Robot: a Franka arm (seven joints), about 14 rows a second.
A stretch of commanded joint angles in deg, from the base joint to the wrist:
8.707 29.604 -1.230 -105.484 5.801 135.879 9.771
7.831 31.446 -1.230 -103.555 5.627 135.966 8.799
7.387 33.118 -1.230 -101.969 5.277 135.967 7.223
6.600 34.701 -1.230 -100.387 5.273 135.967 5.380
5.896 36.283 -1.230 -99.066 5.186 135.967 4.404
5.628 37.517 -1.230 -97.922 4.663 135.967 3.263
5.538 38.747 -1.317 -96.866 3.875 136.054 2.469
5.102 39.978 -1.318 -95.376 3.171 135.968 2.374
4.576 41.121 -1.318 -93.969 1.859 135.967 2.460
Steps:
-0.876 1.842 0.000 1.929 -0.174 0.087 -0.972
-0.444 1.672 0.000 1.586 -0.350 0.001 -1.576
-0.787 1.583 0.000 1.582 -0.004 0.000 -1.843
-0.704 1.582 0.000 1.321 -0.087 0.000 -0.976
-0.268 1.234 0.000 1.144 -0.523 0.000 -1.141
-0.090 1.230 -0.087 1.056 -0.788 0.087 -0.794
-0.436 1.231 -0.001 1.490 -0.704 -0.086 -0.095
-0.526 1.143 0.000 1.407 -1.312 -0.001 0.086

